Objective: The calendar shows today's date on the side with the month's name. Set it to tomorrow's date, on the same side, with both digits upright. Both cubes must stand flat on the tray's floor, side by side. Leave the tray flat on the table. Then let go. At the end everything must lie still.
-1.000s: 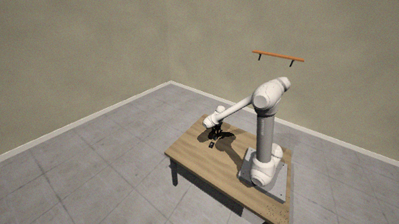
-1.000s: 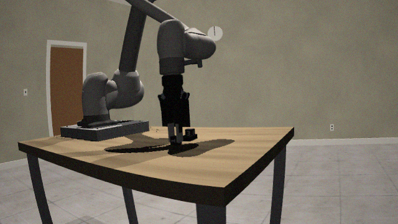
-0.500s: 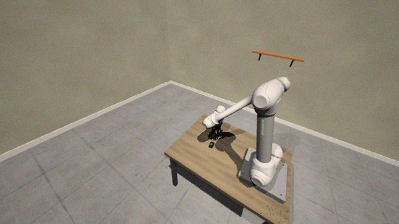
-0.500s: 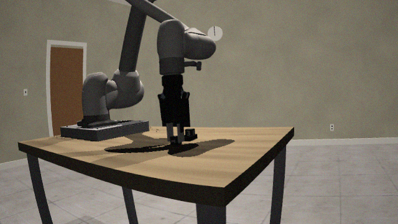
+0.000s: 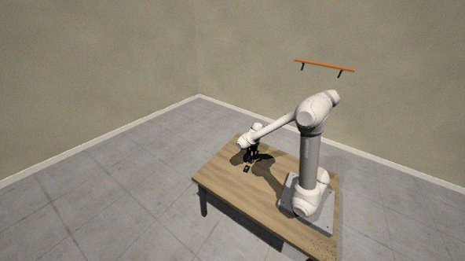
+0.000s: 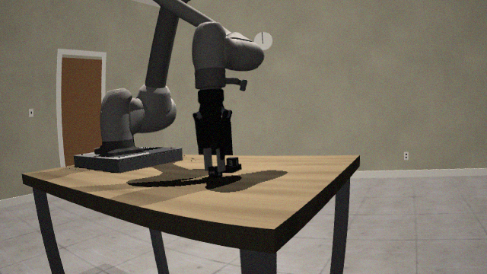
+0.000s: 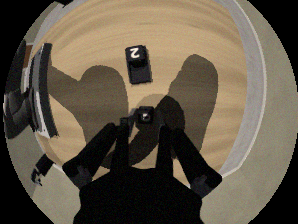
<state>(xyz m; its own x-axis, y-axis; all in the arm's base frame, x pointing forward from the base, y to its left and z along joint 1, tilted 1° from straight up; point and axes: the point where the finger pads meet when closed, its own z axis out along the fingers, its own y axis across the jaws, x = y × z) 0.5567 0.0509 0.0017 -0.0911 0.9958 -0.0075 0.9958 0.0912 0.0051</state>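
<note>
Now: the dark cube 3 cm below my hand. The rest, counted from my hand: dark calendar tray: 4 cm behind, 10 cm to the left, 4 cm below.
</note>
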